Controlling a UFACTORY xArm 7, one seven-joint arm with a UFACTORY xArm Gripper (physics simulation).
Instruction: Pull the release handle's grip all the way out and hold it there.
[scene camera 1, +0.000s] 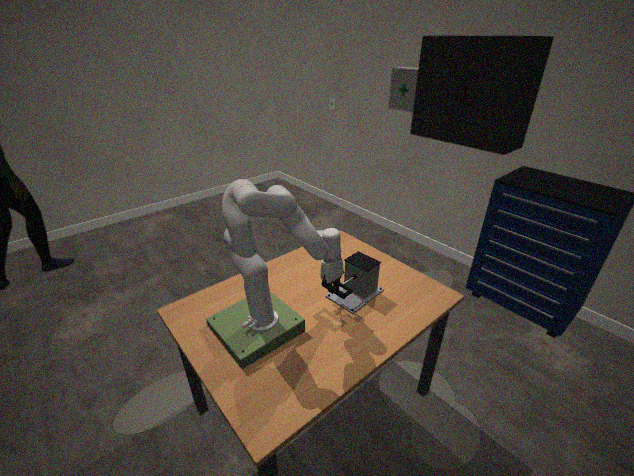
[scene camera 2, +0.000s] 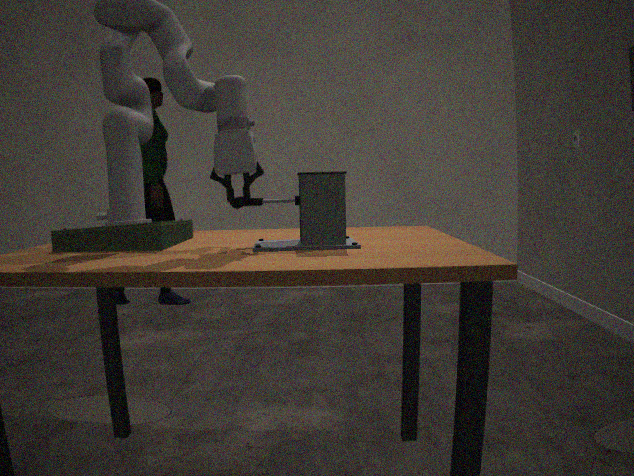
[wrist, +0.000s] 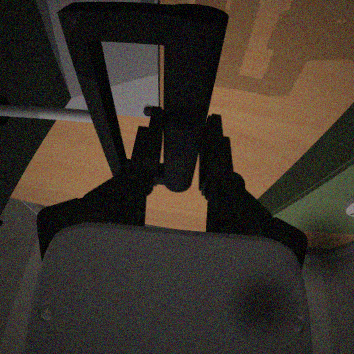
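The black release handle's grip (wrist: 187, 85) (scene camera 2: 251, 201) is a frame-shaped loop on a thin metal rod (wrist: 45, 113) (scene camera 2: 279, 201). The rod runs level from the side of an upright grey box (scene camera 1: 362, 275) (scene camera 2: 322, 210), and a length of it shows between box and grip. The box stands on a flat metal base plate (scene camera 1: 353, 306) (scene camera 2: 276, 245). My gripper (wrist: 183, 126) (scene camera 2: 239, 197) points down and is shut on the grip's far bar, on the side away from the box. In scene camera 1 the fingers and grip are small and dark.
The arm stands on a green block (scene camera 1: 230, 327) (scene camera 2: 102, 238) on the wooden table (scene camera 1: 409, 302) (scene camera 2: 409, 256). A blue drawer cabinet (scene camera 1: 542, 256) and a black wall box (scene camera 1: 476, 92) are off the table. A person (scene camera 1: 25, 204) (scene camera 2: 156, 153) stands beyond the table.
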